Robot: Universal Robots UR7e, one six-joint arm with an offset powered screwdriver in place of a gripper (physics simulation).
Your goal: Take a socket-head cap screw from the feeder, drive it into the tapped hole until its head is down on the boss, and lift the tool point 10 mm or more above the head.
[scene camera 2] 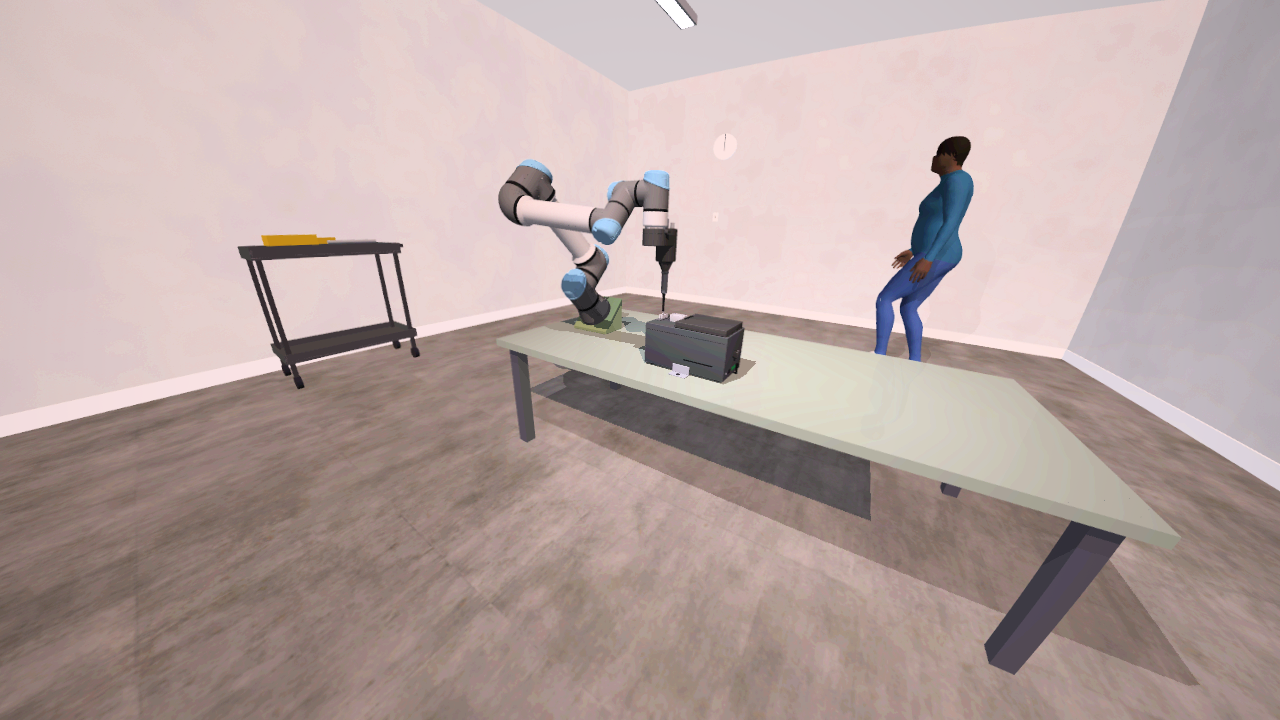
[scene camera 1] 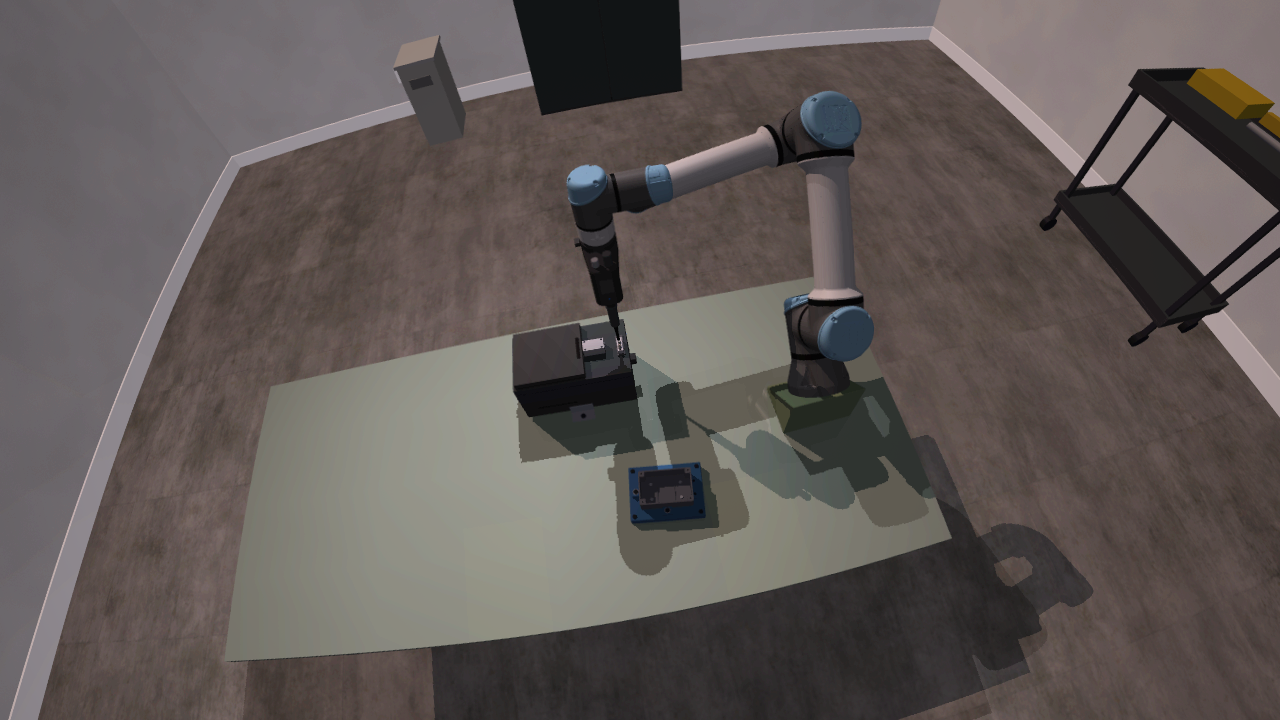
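Note:
The black screw feeder [scene camera 1: 547, 360] [scene camera 2: 684, 347] stands on the table, with a pale block and a small light pick-up spot on its lower open end. My screwdriver tool [scene camera 1: 617, 334] [scene camera 2: 663, 312] points down, its thin bit ending at that pick-up spot. Whether the tip touches a screw there or holds one is too small to tell. A grey open-topped housing [scene camera 1: 665, 501] sits on a blue fixture plate [scene camera 1: 637, 515] in front of the feeder in scene camera 1. Its bosses and tapped hole are too small to make out. The housing does not show in scene camera 2.
The pale green table [scene camera 1: 384, 537] [scene camera 2: 895, 402] carries the arm's green base block [scene camera 1: 792, 411] [scene camera 2: 614, 315]. A black cart [scene camera 1: 1065, 198] [scene camera 2: 344, 342] with yellow items stands away from the table. A person [scene camera 2: 941, 214] stands behind the table. A grey cabinet [scene camera 1: 435, 102] stands near the wall.

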